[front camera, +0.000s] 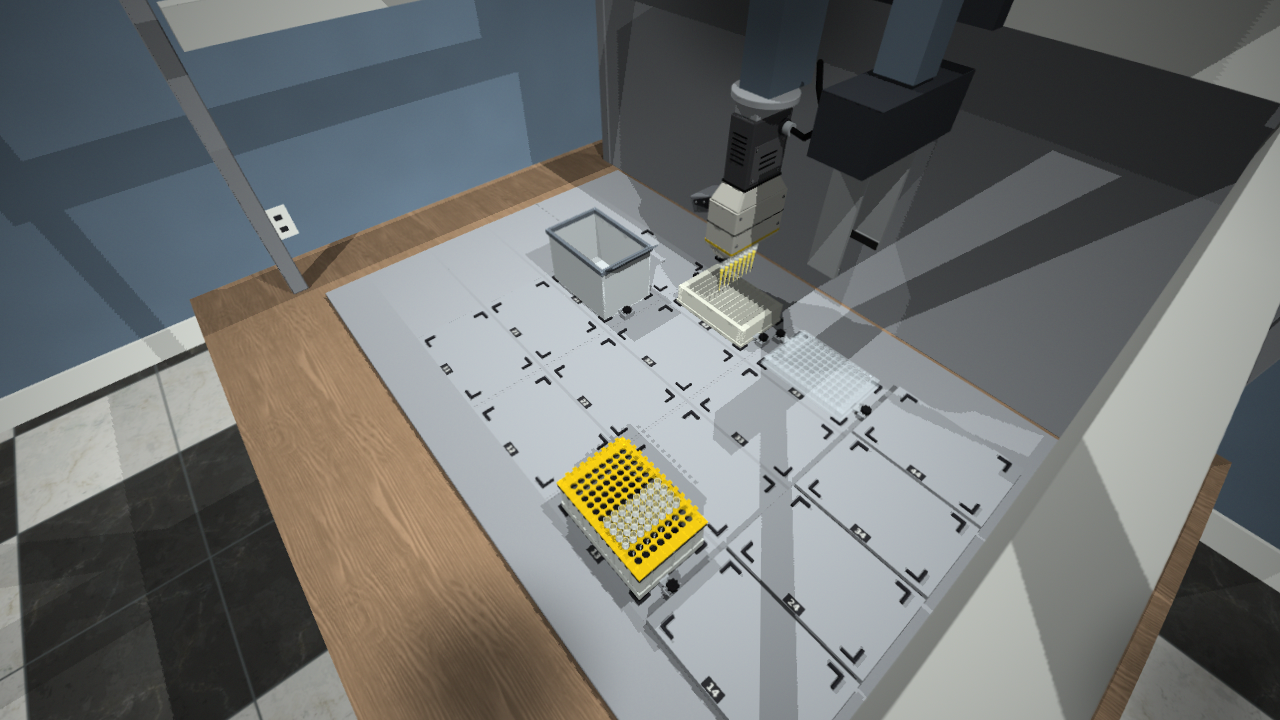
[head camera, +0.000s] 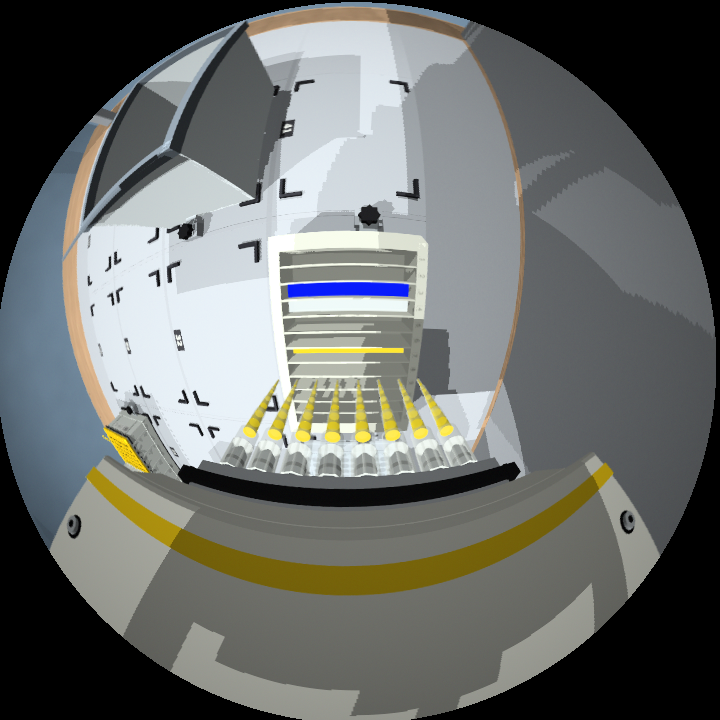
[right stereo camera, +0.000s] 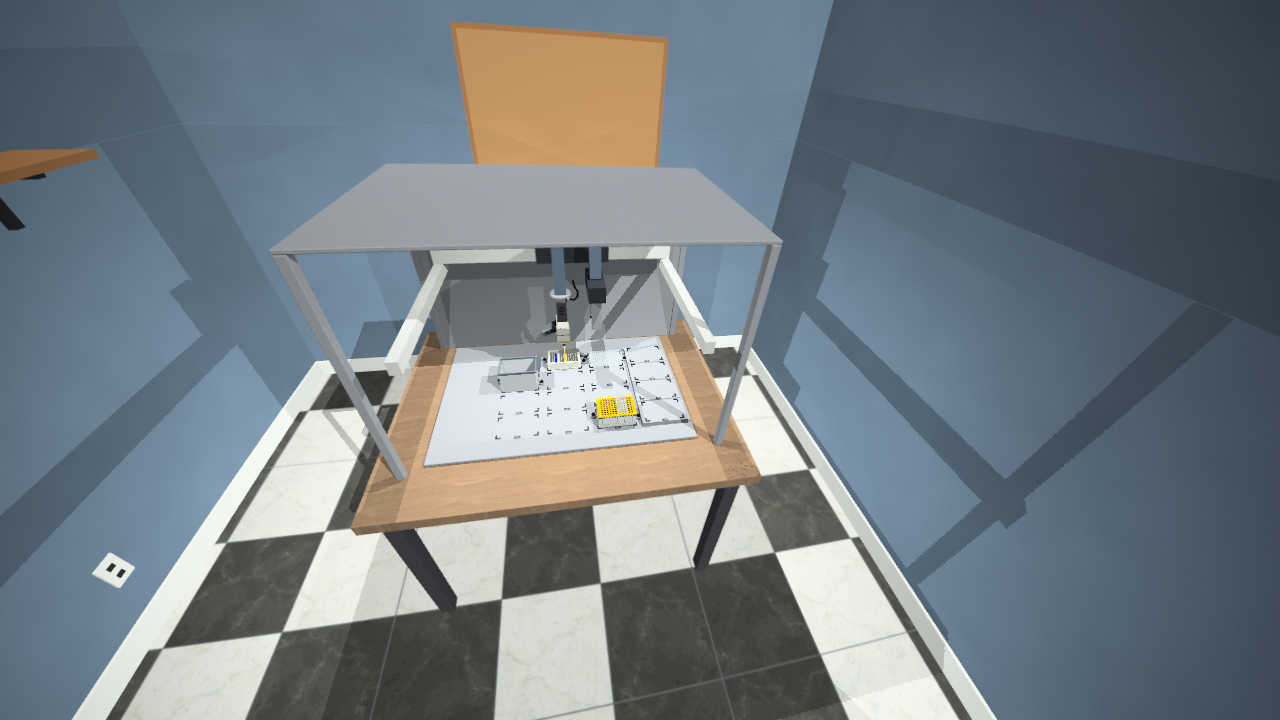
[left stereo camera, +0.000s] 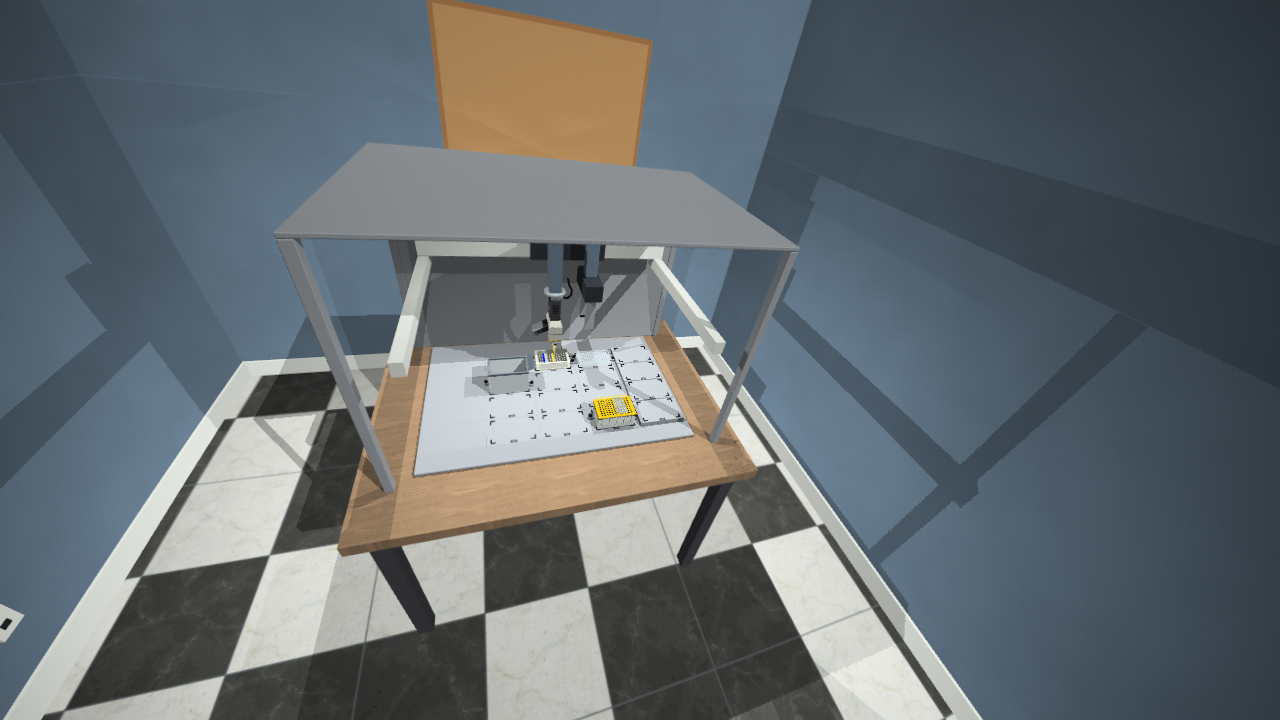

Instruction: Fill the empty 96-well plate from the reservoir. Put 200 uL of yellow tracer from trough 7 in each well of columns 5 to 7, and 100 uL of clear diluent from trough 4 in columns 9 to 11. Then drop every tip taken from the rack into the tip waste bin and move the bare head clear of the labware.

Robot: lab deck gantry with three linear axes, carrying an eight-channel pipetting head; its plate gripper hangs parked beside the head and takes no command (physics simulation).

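Note:
The pipetting head [front camera: 745,214] [head camera: 349,577] carries eight tips [front camera: 738,265] [head camera: 333,417] with yellow liquid inside, hanging above the reservoir [front camera: 711,313] [head camera: 274,282]. In the head camera a yellow strip [head camera: 347,350] shows in trough 7 and pale liquid [head camera: 347,305] in trough 4. The 96-well plate [front camera: 819,371] lies right of the reservoir; its wells look colourless. The yellow tip rack [front camera: 580,495] [left stereo camera: 614,409] [right stereo camera: 617,407] at the front has several columns of tips and many empty holes. The waste bin [front camera: 577,277] [head camera: 221,127] stands left of the reservoir. My plate gripper hangs beside the head; its fingers are unclear.
A dark block [front camera: 886,116] [left stereo camera: 591,289] [right stereo camera: 596,291] hangs on a second column right of the head. Dark clamp knobs [front camera: 626,309] [head camera: 368,214] sit beside the bin and reservoir. Blue liquid [head camera: 347,290] fills the trough next to the pale one. Frame posts stand at the table corners.

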